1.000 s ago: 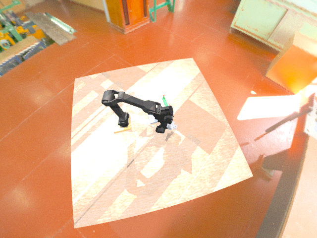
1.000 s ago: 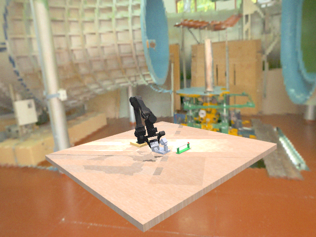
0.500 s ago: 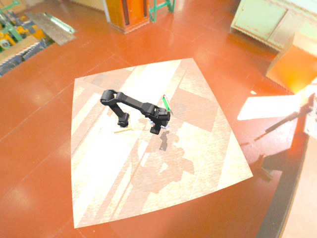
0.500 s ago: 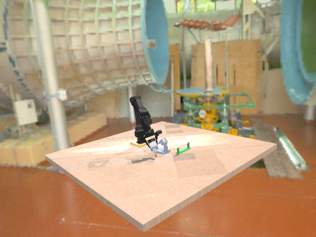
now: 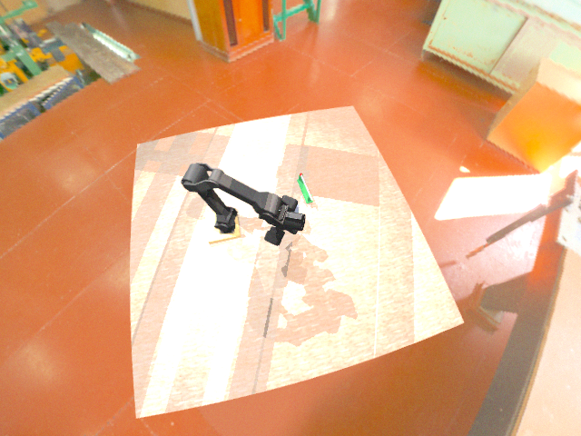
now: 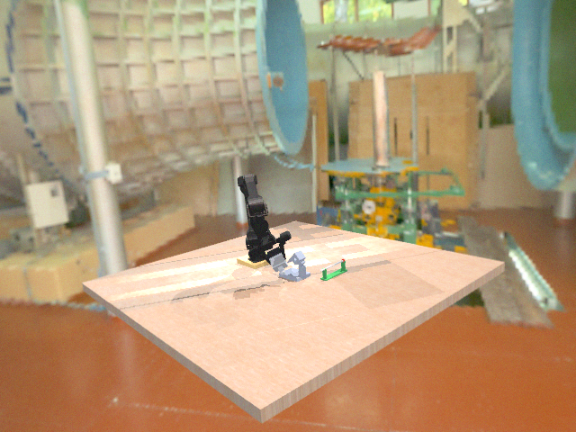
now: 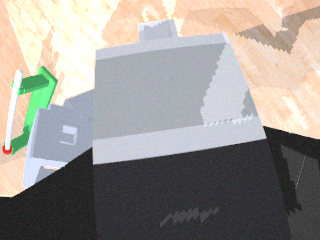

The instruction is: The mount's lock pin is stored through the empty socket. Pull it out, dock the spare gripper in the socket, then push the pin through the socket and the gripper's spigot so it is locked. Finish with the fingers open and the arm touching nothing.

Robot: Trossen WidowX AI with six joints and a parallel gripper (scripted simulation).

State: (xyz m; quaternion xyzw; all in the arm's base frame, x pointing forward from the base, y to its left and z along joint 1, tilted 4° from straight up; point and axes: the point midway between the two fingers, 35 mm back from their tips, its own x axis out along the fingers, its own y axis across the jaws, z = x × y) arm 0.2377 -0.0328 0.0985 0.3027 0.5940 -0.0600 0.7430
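Now: gripper tip 20 mm short of the grey mount, 70 mm to the right of it and 20 mm above it. From my gripper tip the other things lie so: spare gripper 10 mm ahead, 10 mm to the right, 10 mm above; green cradle 110 mm ahead, 200 mm to the left, 50 mm below.
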